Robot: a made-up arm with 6 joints. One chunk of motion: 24 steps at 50 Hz.
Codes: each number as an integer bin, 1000 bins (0 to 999) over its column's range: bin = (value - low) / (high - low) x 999, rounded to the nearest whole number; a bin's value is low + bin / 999 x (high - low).
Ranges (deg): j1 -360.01..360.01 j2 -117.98..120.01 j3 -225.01..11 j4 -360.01..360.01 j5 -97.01..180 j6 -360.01..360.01
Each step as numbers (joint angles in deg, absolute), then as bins.
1 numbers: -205.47 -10.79 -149.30 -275.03 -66.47 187.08
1 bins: 214 450 320 118 110 759
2 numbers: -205.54 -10.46 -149.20 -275.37 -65.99 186.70
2 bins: 214 451 321 117 112 759
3 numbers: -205.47 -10.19 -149.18 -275.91 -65.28 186.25
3 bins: 214 452 321 117 114 758
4 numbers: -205.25 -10.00 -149.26 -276.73 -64.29 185.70
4 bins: 215 453 321 116 118 757
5 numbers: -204.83 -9.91 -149.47 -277.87 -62.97 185.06
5 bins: 215 454 320 114 123 756
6 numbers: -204.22 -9.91 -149.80 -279.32 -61.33 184.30
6 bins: 216 454 318 112 129 755
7 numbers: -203.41 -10.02 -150.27 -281.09 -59.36 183.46
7 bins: 217 453 316 109 136 754
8 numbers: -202.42 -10.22 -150.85 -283.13 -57.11 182.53
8 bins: 219 452 314 107 144 753
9 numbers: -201.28 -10.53 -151.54 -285.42 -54.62 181.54
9 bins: 220 451 311 103 153 751
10 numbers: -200.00 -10.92 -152.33 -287.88 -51.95 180.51
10 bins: 222 449 308 100 163 750
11 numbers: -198.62 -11.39 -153.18 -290.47 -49.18 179.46
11 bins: 224 447 304 96 172 748
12 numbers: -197.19 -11.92 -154.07 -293.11 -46.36 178.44
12 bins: 226 445 300 93 183 747
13 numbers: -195.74 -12.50 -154.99 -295.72 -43.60 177.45
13 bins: 228 443 296 89 193 746
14 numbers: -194.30 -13.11 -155.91 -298.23 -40.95 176.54
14 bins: 230 440 292 86 202 744
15 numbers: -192.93 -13.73 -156.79 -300.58 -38.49 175.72
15 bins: 232 438 289 82 211 743
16 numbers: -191.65 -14.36 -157.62 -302.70 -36.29 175.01
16 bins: 234 435 285 80 219 742
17 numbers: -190.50 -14.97 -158.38 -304.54 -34.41 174.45
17 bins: 235 432 282 77 226 742
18 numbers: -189.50 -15.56 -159.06 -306.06 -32.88 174.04
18 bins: 237 430 279 75 231 741
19 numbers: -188.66 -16.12 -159.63 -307.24 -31.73 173.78
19 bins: 238 428 277 73 235 741
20 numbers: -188.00 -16.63 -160.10 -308.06 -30.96 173.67
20 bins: 239 425 275 72 238 740
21 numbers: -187.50 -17.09 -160.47 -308.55 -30.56 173.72
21 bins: 239 424 273 71 240 741
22 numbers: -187.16 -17.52 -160.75 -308.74 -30.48 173.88
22 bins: 240 422 272 71 240 741
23 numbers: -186.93 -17.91 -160.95 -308.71 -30.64 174.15
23 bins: 240 420 271 71 239 741
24 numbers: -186.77 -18.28 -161.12 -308.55 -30.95 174.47
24 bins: 240 419 270 71 238 742
